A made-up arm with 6 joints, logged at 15 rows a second.
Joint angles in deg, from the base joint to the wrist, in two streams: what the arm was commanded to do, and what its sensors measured. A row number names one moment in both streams.
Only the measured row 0 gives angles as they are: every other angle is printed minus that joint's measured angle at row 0.
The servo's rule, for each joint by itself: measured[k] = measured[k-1] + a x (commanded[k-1-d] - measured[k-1]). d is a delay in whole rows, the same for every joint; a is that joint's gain. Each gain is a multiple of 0.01, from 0.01 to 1. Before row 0 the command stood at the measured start. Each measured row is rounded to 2 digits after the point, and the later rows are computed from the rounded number. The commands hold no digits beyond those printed.
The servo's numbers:
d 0
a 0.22 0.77 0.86 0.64 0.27 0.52
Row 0, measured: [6.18, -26.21, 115.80, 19.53, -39.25, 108.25]
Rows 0 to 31, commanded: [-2.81, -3.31, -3.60, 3.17, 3.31, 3.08]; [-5.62, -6.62, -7.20, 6.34, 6.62, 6.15]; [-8.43, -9.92, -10.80, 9.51, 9.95, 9.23]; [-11.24, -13.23, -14.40, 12.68, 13.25, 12.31]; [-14.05, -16.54, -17.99, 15.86, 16.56, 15.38]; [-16.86, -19.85, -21.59, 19.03, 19.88, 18.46]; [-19.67, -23.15, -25.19, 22.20, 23.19, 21.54]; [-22.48, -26.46, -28.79, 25.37, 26.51, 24.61]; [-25.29, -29.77, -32.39, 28.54, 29.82, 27.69]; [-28.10, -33.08, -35.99, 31.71, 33.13, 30.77]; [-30.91, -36.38, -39.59, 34.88, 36.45, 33.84]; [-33.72, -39.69, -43.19, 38.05, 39.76, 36.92]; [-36.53, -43.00, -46.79, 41.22, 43.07, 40.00]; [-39.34, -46.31, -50.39, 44.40, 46.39, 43.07]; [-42.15, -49.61, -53.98, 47.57, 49.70, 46.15]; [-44.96, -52.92, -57.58, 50.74, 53.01, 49.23]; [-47.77, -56.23, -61.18, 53.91, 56.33, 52.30]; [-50.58, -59.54, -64.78, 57.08, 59.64, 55.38]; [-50.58, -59.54, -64.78, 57.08, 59.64, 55.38]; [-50.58, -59.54, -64.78, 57.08, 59.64, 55.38]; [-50.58, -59.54, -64.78, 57.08, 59.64, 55.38]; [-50.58, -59.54, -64.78, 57.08, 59.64, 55.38]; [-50.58, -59.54, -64.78, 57.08, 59.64, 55.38]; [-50.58, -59.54, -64.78, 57.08, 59.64, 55.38]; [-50.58, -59.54, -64.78, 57.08, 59.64, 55.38]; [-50.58, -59.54, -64.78, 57.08, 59.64, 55.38]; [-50.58, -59.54, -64.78, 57.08, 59.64, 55.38]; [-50.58, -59.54, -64.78, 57.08, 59.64, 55.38]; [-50.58, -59.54, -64.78, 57.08, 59.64, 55.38]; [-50.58, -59.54, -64.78, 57.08, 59.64, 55.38]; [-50.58, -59.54, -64.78, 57.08, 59.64, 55.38]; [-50.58, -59.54, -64.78, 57.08, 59.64, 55.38]
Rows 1 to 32, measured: [-0.62, -2.55, -3.10, 2.03, 0.89, 1.60]; [-1.72, -5.68, -6.63, 4.79, 2.44, 3.97]; [-3.20, -8.94, -10.22, 7.81, 4.47, 6.71]; [-4.97, -12.24, -13.81, 10.93, 6.84, 9.62]; [-6.97, -15.55, -17.40, 14.09, 9.46, 12.62]; [-9.15, -18.86, -21.00, 17.25, 12.27, 15.66]; [-11.46, -22.16, -24.60, 20.42, 15.22, 18.72]; [-13.88, -25.47, -28.20, 23.59, 18.27, 21.78]; [-16.39, -28.78, -31.80, 26.76, 21.39, 24.85]; [-18.97, -32.09, -35.40, 29.93, 24.56, 27.93]; [-21.60, -35.39, -39.00, 33.10, 27.77, 31.00]; [-24.27, -38.70, -42.60, 36.27, 31.01, 34.08]; [-26.97, -42.01, -46.20, 39.44, 34.27, 37.16]; [-29.69, -45.32, -49.80, 42.61, 37.54, 40.23]; [-32.43, -48.62, -53.39, 45.78, 40.82, 43.31]; [-35.19, -51.93, -56.99, 48.95, 44.11, 46.39]; [-37.96, -55.24, -60.59, 52.12, 47.41, 49.46]; [-40.74, -58.55, -64.19, 55.29, 50.71, 52.54]; [-42.90, -59.31, -64.70, 56.44, 53.12, 54.02]; [-44.59, -59.49, -64.77, 56.85, 54.88, 54.73]; [-45.91, -59.53, -64.78, 57.00, 56.17, 55.07]; [-46.94, -59.54, -64.78, 57.05, 57.11, 55.23]; [-47.74, -59.54, -64.78, 57.07, 57.79, 55.31]; [-48.36, -59.54, -64.78, 57.08, 58.29, 55.35]; [-48.85, -59.54, -64.78, 57.08, 58.65, 55.37]; [-49.23, -59.54, -64.78, 57.08, 58.92, 55.38]; [-49.53, -59.54, -64.78, 57.08, 59.11, 55.38]; [-49.76, -59.54, -64.78, 57.08, 59.25, 55.38]; [-49.94, -59.54, -64.78, 57.08, 59.36, 55.38]; [-50.08, -59.54, -64.78, 57.08, 59.44, 55.38]; [-50.19, -59.54, -64.78, 57.08, 59.49, 55.38]; [-50.28, -59.54, -64.78, 57.08, 59.53, 55.38]
